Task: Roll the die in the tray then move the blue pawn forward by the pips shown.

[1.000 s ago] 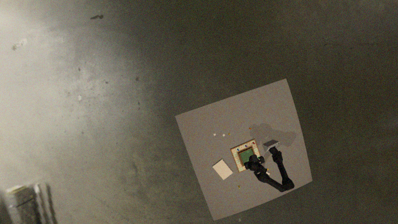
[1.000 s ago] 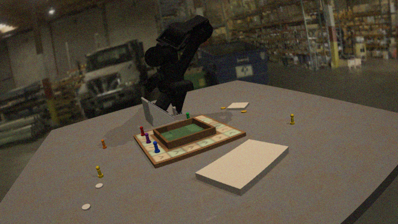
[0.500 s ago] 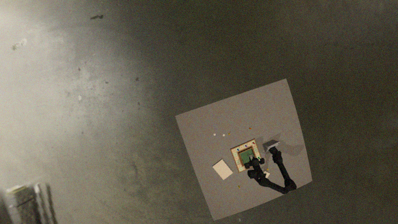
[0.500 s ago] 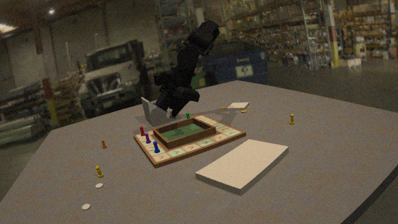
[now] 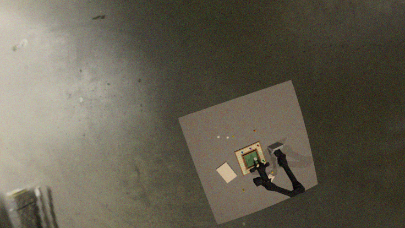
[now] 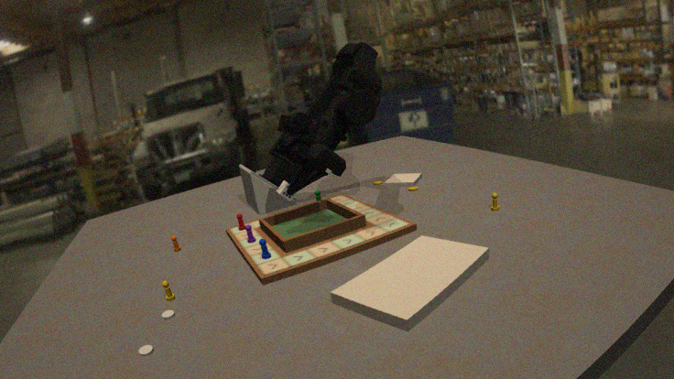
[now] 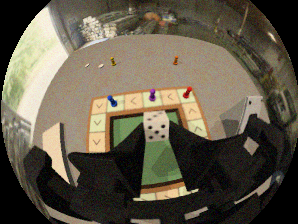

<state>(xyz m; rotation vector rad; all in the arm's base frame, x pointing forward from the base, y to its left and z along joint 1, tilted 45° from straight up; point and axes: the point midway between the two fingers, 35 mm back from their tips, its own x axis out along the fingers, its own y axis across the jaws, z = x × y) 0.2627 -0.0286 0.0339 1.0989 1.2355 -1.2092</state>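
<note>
Now: the white die right at my gripper tip. Also, from my gripper tip: red pawn: 9 cm to the right, 9 cm behind, 6 cm below; purple pawn: 9 cm to the right, 6 cm below; blue pawn: 9 cm ahead, 8 cm to the right, 6 cm below.
</note>
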